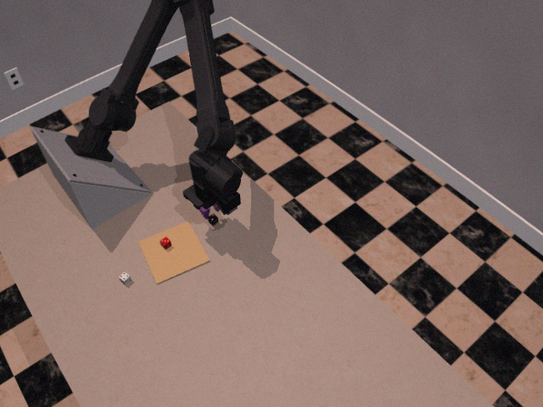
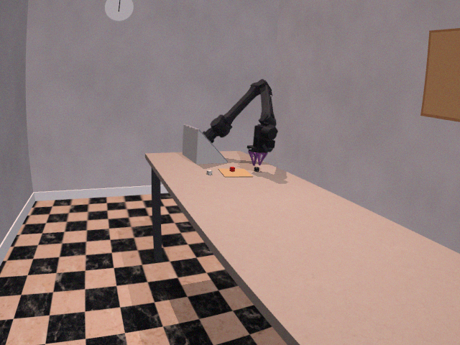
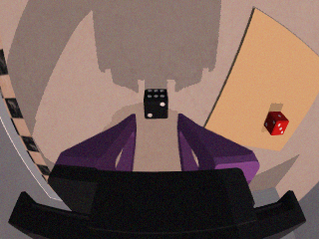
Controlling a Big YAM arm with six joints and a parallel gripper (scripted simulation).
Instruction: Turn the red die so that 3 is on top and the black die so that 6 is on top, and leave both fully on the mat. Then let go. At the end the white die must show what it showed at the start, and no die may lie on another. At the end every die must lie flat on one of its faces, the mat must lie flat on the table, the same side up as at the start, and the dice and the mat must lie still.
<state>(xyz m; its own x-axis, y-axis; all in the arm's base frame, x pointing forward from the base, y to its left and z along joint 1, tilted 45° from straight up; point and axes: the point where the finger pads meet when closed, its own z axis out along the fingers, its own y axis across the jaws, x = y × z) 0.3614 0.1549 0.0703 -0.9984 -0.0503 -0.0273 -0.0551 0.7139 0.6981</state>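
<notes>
Right now my hand is 30 mm above the black die. Also, from my hand: orange mat: 130 mm to the right, 40 mm below, 20 mm ahead; then white die: 270 mm to the right, 30 mm below, 10 mm ahead; then red die: 140 mm to the right, 20 mm below, 10 mm behind.
</notes>
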